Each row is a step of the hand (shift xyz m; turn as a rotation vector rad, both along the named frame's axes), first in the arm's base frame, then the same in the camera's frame.
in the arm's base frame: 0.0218 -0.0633 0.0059 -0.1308 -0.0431 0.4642
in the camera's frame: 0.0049 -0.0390 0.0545 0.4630 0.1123 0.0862
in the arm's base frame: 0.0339 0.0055 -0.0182 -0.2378 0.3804 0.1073
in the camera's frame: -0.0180 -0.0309 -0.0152 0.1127 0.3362 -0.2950
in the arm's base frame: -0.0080 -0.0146 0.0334 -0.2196 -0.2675 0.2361
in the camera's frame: 0.0331 0.0034 0.0168 0.2310 0.1338 0.3229
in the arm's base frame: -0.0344 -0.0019 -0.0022 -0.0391 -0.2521 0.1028
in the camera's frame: -0.0023 0.0324 0.0116 0.0986 -0.0346 0.2544
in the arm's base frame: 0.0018 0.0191 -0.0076 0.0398 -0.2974 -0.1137
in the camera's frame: -0.0073 0.0037 -0.0189 -0.1184 -0.1227 0.2718
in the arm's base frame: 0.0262 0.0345 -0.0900 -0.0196 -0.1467 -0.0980
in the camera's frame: -0.0893 -0.0151 -0.0420 -0.1004 -0.0229 0.1446
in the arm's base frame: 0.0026 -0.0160 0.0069 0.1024 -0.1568 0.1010
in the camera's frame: 0.0066 -0.0071 0.0147 0.0987 -0.1430 0.1227
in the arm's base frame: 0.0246 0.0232 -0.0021 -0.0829 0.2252 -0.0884
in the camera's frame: -0.0016 -0.0170 -0.0293 -0.0850 0.1438 -0.1936
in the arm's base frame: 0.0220 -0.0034 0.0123 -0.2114 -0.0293 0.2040
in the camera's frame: 0.0123 -0.0221 -0.0028 0.2029 0.1939 0.0917
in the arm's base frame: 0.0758 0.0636 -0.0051 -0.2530 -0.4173 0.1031
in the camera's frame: -0.0038 -0.0545 -0.0826 0.0955 0.1233 0.4737
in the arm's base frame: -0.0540 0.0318 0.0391 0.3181 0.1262 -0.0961
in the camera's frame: 0.0394 0.0608 -0.0144 -0.0931 -0.2688 -0.2132
